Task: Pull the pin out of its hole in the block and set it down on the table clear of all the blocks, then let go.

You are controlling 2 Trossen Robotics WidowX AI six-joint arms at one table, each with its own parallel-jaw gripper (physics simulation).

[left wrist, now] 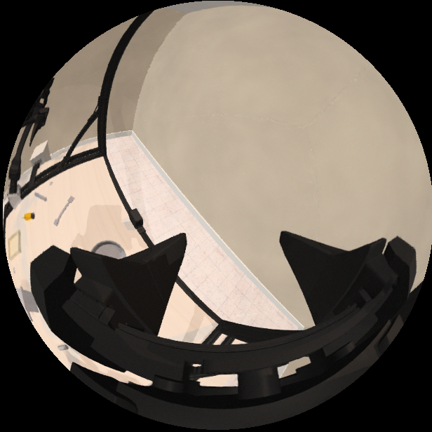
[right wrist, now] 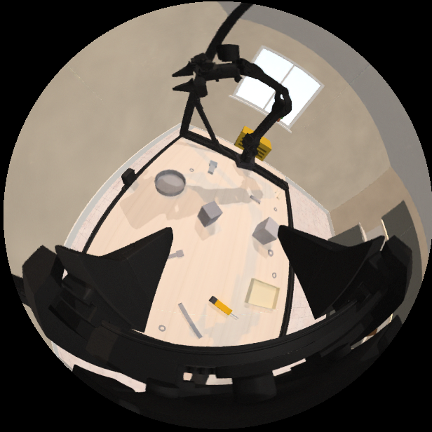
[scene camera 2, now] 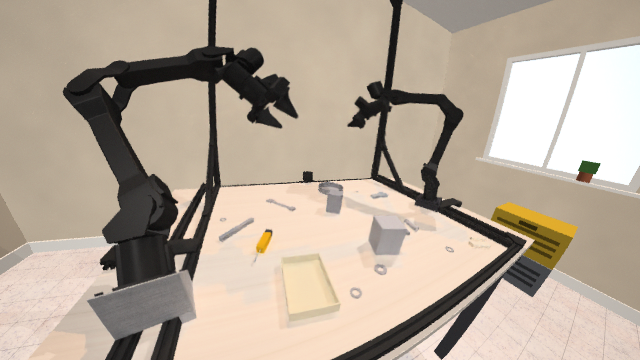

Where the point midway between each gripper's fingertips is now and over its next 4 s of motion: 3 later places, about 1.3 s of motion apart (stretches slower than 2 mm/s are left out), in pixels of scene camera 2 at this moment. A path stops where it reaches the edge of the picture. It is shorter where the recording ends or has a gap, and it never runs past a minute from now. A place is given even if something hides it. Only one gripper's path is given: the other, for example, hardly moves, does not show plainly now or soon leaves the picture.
The right gripper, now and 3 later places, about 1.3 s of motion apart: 288,122; 286,125; 306,131; 348,141
